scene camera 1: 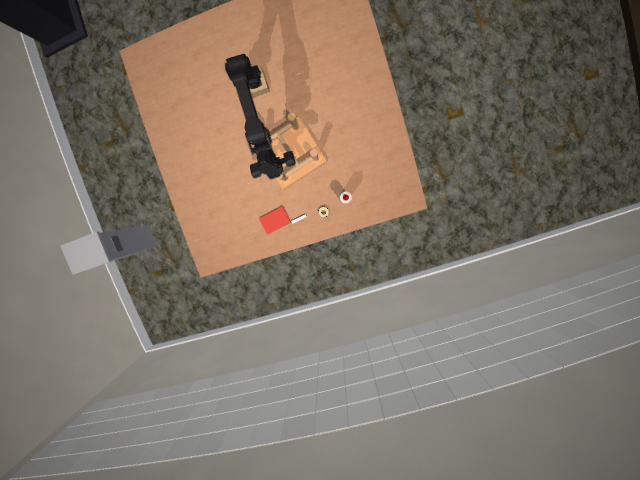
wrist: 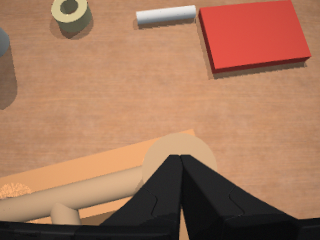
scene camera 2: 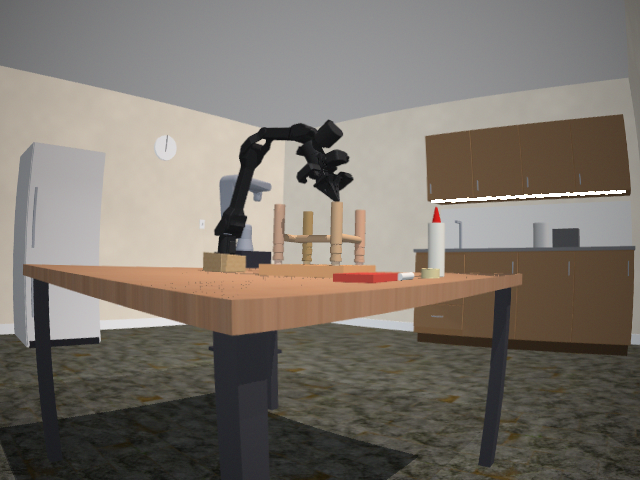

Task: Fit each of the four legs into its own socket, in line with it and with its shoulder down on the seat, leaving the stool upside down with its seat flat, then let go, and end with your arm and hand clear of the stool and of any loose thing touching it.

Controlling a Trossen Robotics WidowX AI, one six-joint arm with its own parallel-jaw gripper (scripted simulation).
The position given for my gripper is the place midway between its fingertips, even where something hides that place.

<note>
In view: my gripper (scene camera 2: 337, 201).
My gripper also shows in the wrist view (wrist: 178, 164).
</note>
